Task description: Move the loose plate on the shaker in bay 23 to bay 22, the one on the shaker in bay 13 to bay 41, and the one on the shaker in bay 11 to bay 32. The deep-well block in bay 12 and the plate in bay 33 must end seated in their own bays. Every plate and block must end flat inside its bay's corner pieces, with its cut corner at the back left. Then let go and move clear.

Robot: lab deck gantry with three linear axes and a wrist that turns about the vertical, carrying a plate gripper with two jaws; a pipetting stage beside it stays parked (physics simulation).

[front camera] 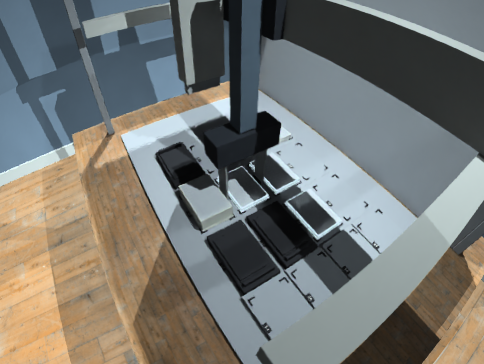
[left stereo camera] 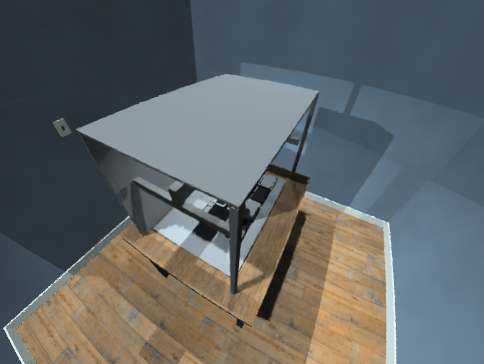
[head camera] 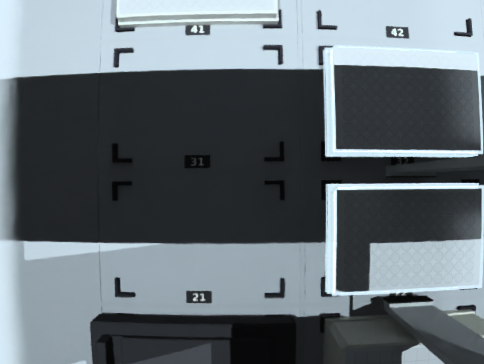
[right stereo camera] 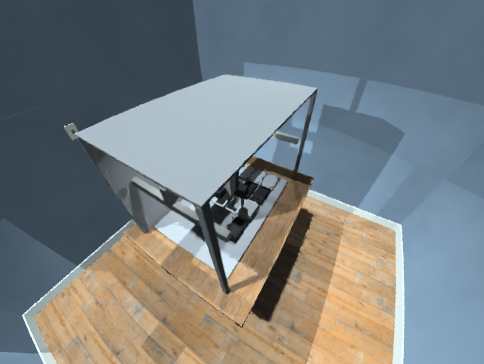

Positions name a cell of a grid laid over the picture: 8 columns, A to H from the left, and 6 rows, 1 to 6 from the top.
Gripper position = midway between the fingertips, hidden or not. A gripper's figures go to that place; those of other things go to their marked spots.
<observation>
My gripper (front camera: D4): 0.71 m from the lens. A deep-well block (front camera: D4) is 0.63 m from the lens. A plate (front camera: E4) is 0.69 m from the lens.
</observation>
